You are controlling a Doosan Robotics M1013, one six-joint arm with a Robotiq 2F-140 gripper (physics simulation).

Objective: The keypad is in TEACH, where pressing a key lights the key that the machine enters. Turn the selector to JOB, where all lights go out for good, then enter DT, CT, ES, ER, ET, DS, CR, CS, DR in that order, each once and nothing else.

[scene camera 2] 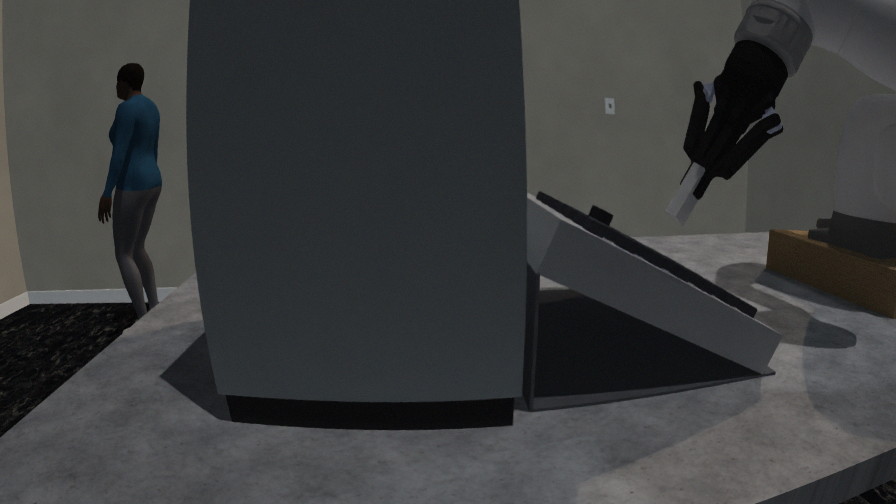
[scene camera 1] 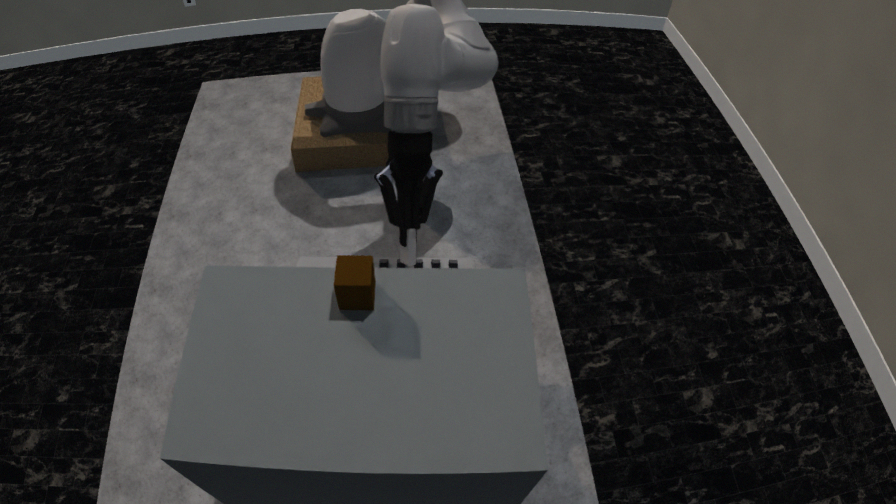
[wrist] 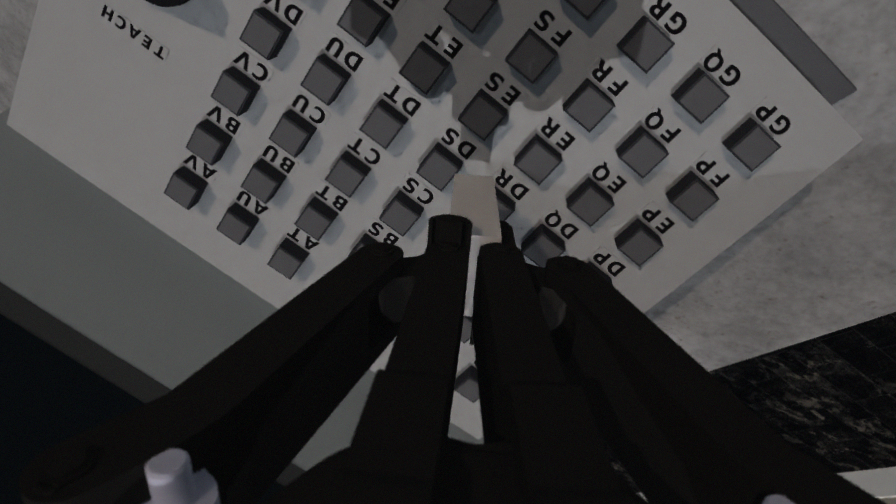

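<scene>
The sloped white keypad (wrist: 125,125) (scene camera 2: 626,275) fills the wrist view, with its labels upside down. No key is lit. Keys DT (wrist: 383,122), CT (wrist: 347,172), ES (wrist: 482,114), ER (wrist: 537,158), ET (wrist: 424,67), DS (wrist: 438,166) and CS (wrist: 401,213) show. The CR key is hidden behind my fingers. My gripper (wrist: 476,216) (scene camera 2: 689,194) (scene camera 1: 407,238) is shut and empty. Its pale tip hovers above the panel over the DR key, which it mostly covers. Only the edge of the black selector (wrist: 166,1) (scene camera 2: 600,214) shows above the TEACH label; its pointer is out of view.
A tall grey cabinet (scene camera 1: 350,376) (scene camera 2: 357,219) stands behind the keypad with a brown box (scene camera 1: 354,282) on top. The arm's base sits on a wooden block (scene camera 1: 332,153) (scene camera 2: 827,269). A person in a blue top (scene camera 2: 131,181) stands at the platform's far left.
</scene>
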